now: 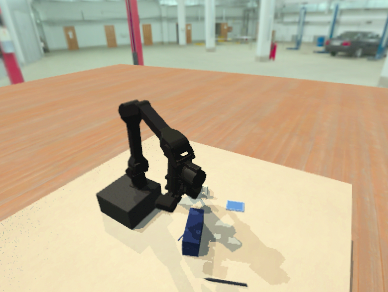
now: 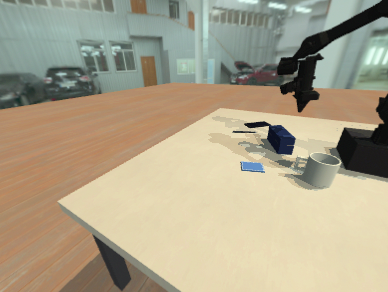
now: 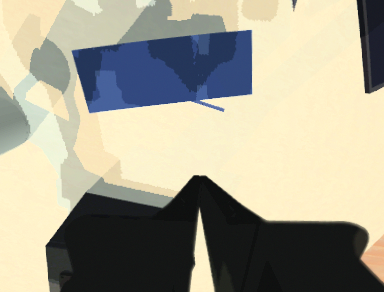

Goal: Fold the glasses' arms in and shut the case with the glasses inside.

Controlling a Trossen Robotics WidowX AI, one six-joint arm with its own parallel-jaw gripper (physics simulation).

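Places are measured from the arm's base along level axes (x ahead, y left, z up), in metres.
Where they show: gripper, fingertip midpoint: (image 1: 174,208) (image 2: 299,112) (image 3: 199,181); arm's base, origin of the base link: (image 1: 139,183) (image 2: 385,142).
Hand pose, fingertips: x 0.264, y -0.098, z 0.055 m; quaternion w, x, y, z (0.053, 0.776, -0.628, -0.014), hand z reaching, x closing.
Things, the pixels of their top centre, and the offset from my fingertips. "*": a spot on its surface instead.
- thin blue bar, surface spot: (image 3: 210,105) (image 1: 181,236) * dy -0.015, dx +0.033, dz -0.111 m
- grey-white mug, surface spot: (image 3: 11,122) * dy +0.232, dx -0.058, dz -0.133 m
- small light blue flat card, middle of its top: (image 2: 252,166) (image 1: 235,205) dy +0.280, dx +0.130, dz -0.154 m
- dark pen, middle of its top: (image 1: 224,280) (image 2: 245,131) dy -0.066, dx +0.231, dz -0.150 m
- flat black object, middle of its top: (image 2: 257,123) dy -0.231, dx +0.189, dz -0.151 m
The dark blue case (image 1: 193,232) (image 2: 281,140) (image 3: 170,70) stands on the mat as a long closed-looking box. A thin blue bar (image 1: 180,237) (image 3: 210,105) sticks out low from its long side; whether it is part of the glasses or of the case I cannot tell. No other part of the glasses shows, and the inside of the case is hidden. My gripper (image 2: 300,108) (image 3: 199,181) is shut and empty, its fingertips together. It hangs above the table, apart from the case, on the side where the thin bar sticks out.
A grey-white mug (image 2: 321,172) (image 3: 11,122) stands near one end of the case. A small light blue flat card (image 1: 235,206) (image 2: 252,167) lies beyond the case. A dark pen (image 1: 226,282) (image 2: 244,132) and a flat black object (image 2: 257,124) (image 3: 376,45) lie past the other end.
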